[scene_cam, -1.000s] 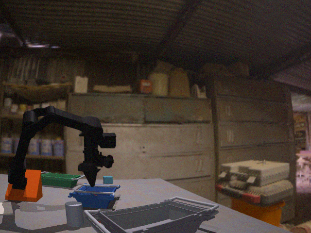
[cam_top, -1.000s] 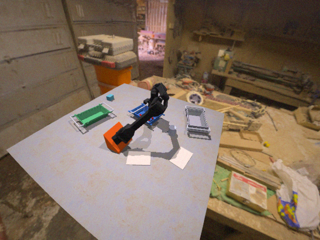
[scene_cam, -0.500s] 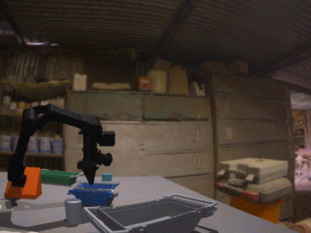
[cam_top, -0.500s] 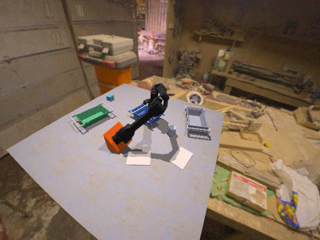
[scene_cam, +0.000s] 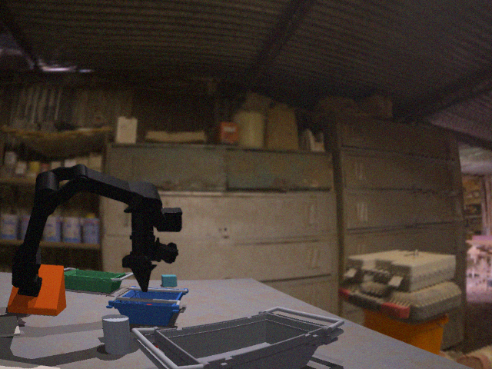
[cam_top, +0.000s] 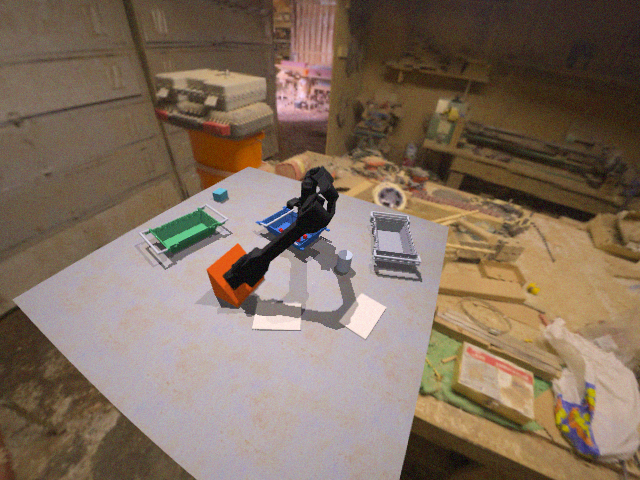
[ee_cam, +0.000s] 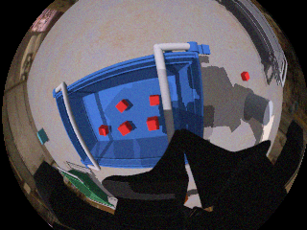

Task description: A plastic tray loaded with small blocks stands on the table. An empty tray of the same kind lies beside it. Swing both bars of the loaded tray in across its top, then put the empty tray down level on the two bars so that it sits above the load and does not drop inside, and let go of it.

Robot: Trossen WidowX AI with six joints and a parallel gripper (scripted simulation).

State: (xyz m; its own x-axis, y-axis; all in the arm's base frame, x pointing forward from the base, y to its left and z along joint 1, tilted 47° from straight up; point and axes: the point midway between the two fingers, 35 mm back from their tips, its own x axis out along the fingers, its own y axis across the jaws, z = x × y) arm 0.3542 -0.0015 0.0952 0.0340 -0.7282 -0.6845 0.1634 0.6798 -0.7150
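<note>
Now: gripper tip 460 mm to the right of the green tray, 250 mm past it and 40 mm above it. The rest, counted from my gripper tip: teal block (590 mm to the left, 70 mm ahead, 60 mm below); red block (180 mm to the right, 80 mm below, 20 mm ahead); grey cylinder (200 mm to the right, 50 mm below, 50 mm behind).
</note>
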